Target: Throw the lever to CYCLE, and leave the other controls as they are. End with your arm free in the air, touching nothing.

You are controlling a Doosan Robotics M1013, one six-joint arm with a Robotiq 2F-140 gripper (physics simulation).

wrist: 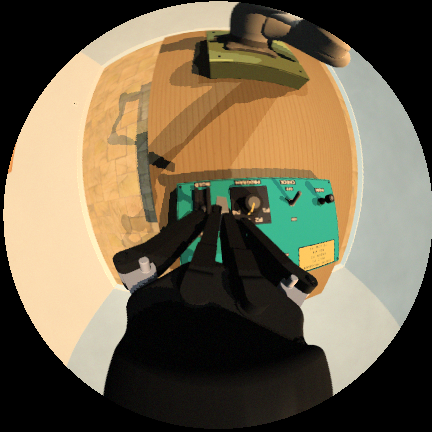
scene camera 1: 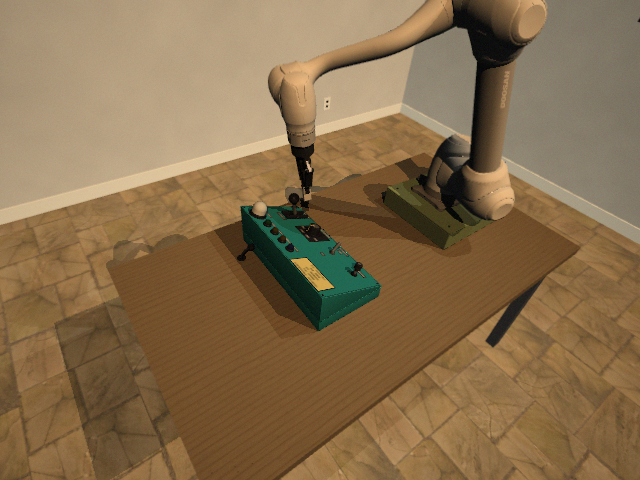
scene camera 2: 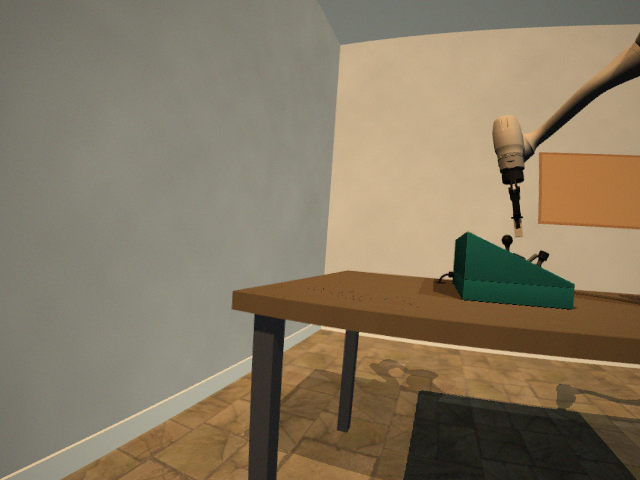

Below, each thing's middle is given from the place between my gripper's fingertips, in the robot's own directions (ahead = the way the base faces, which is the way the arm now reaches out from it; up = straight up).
Labels:
Right now the teal control box (scene camera 2: 483, 271) is 110 mm ahead of my hand, 140 mm to the left of it and 90 mm below it.

